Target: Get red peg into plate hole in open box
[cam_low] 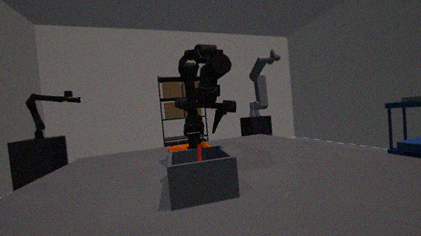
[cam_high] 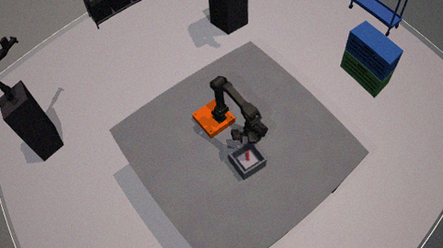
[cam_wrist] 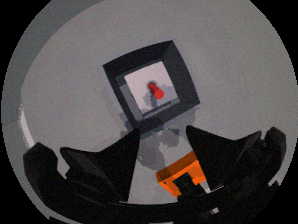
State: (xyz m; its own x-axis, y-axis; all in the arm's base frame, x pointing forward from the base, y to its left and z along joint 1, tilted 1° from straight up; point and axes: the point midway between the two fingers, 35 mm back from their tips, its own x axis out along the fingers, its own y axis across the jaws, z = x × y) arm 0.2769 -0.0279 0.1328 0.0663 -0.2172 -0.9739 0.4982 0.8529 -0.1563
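The red peg lies 5 cm ahead of my gripper tip, 3 cm to the right of it and 7 cm below it. The rest, counted from my gripper tip: pale plate (5 cm ahead, 4 cm to the right, 10 cm below); then grey box (5 cm ahead, 4 cm to the right, 12 cm below).
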